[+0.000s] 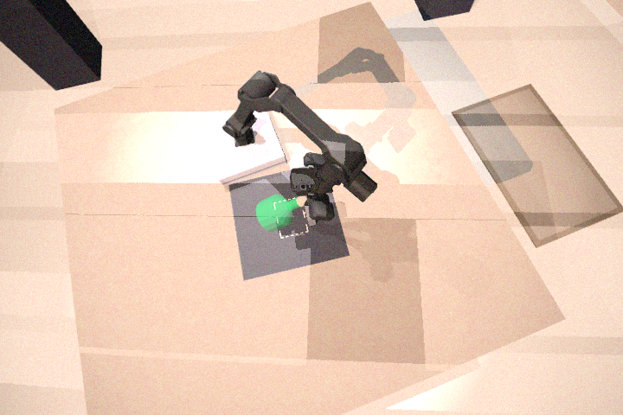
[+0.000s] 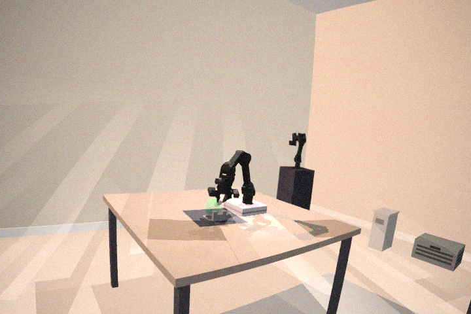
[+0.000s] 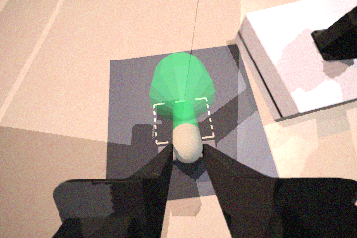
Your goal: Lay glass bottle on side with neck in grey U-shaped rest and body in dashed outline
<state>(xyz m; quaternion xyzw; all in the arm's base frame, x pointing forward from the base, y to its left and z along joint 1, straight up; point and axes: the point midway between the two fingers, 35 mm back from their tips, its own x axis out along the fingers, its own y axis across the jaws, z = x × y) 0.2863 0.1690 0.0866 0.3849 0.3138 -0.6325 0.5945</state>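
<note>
The glass bottle lies 50 mm to the right of my gripper tip and 30 mm below it. Also, from my gripper tip: grey mat (110 mm below, 70 mm to the right).
</note>
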